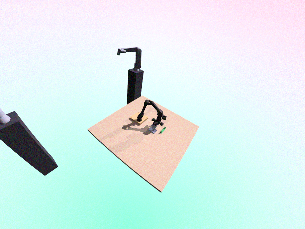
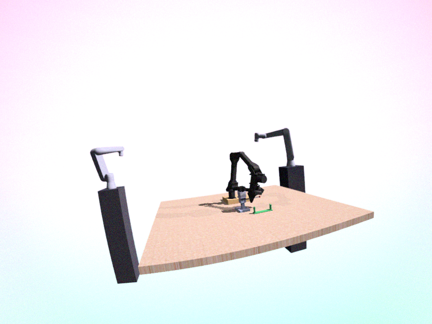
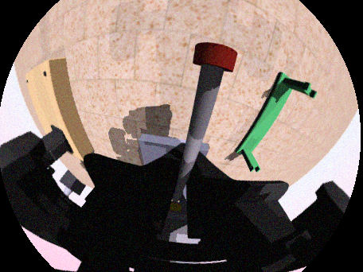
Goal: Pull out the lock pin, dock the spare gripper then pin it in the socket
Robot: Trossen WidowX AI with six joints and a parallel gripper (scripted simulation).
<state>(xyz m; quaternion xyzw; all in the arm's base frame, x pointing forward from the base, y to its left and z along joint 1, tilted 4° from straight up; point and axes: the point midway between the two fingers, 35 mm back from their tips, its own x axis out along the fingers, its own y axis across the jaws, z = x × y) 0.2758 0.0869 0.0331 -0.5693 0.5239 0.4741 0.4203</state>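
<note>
Now: gripper tip 70 mm to the left of the mount and 10 mm below it. Round my gripper tip: green cradle 110 mm ahead, 40 mm to the left, 20 mm below; spare gripper 80 mm above, 70 mm to the right, 10 mm ahead.
</note>
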